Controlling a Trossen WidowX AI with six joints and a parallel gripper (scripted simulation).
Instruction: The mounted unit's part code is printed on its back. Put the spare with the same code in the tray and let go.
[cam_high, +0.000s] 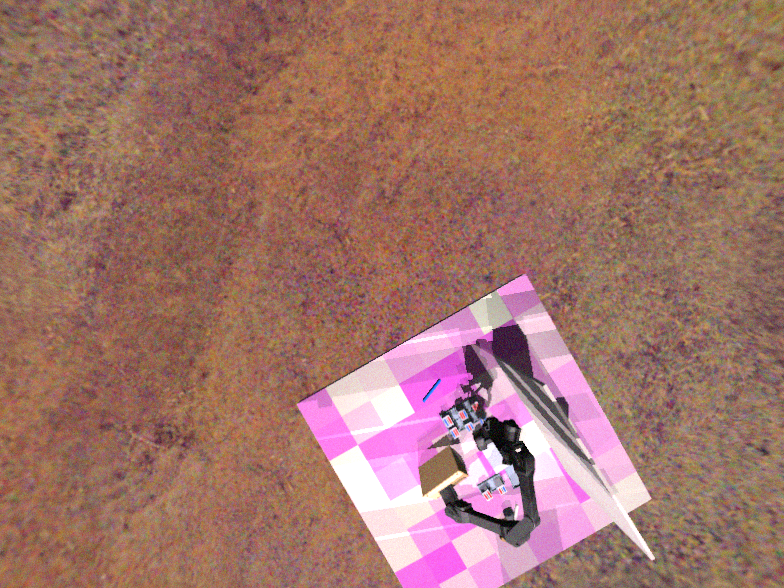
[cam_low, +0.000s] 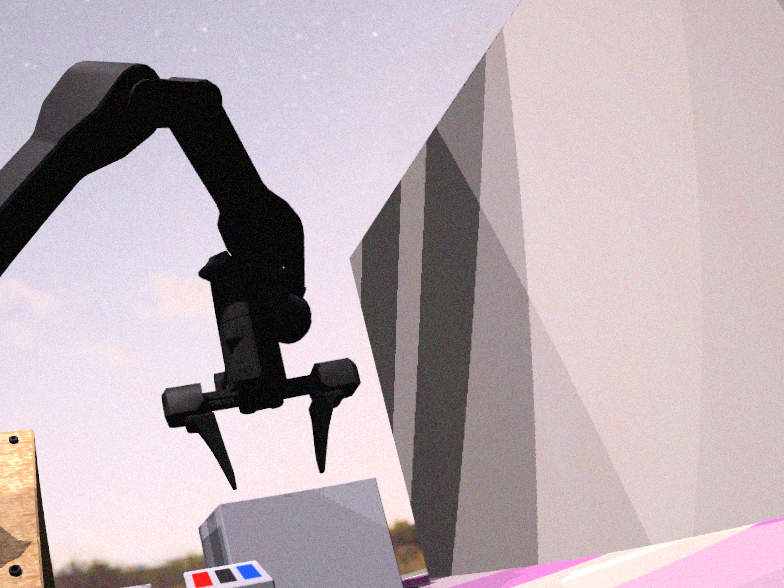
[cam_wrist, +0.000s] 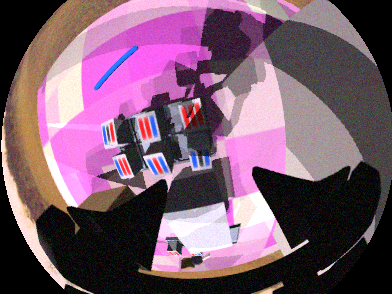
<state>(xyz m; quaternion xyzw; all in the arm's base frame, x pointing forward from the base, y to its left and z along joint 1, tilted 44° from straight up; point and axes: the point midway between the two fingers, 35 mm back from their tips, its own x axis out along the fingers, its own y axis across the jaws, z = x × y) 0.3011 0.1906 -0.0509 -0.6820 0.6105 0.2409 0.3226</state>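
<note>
Now: gripper tip 1 cm past the grey spare, 1 cm to the left of it and 9 cm above it. Round my gripper tip: tall grey panel 22 cm ahead, 13 cm to the right, 9 cm above.
</note>
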